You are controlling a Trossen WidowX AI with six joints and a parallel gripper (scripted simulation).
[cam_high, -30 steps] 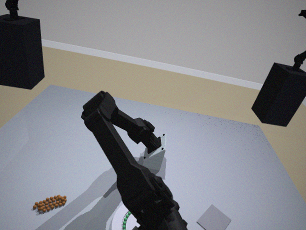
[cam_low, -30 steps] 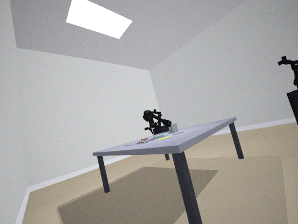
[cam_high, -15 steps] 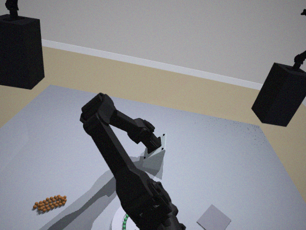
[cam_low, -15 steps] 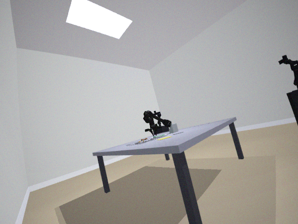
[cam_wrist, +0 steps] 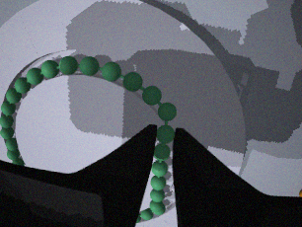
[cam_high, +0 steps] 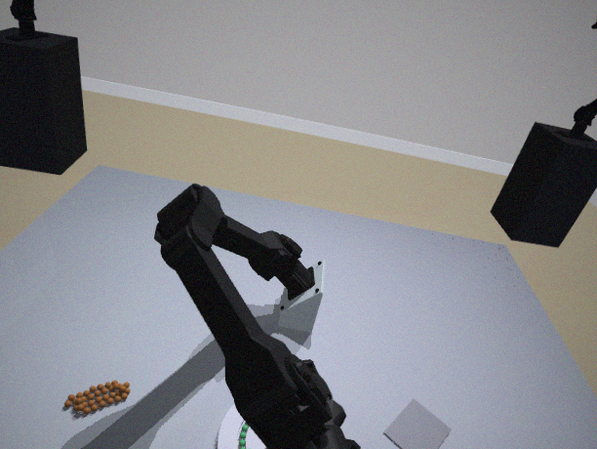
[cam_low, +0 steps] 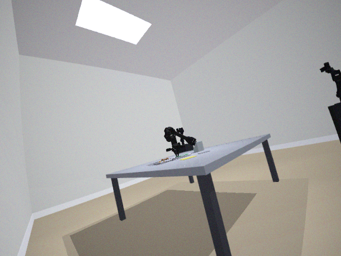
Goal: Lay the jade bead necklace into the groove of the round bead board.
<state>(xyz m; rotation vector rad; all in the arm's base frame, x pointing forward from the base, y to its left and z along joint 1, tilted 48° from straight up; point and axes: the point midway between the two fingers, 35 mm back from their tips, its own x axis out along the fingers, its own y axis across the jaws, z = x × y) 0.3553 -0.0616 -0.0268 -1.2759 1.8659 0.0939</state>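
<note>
Right now the round bead board is 60 mm behind my gripper tip and 10 mm below it. Also, from my gripper tip: yellow strip 140 mm ahead, 230 mm to the left, 10 mm below; flat grey square 100 mm behind, 240 mm to the left, 10 mm below.
</note>
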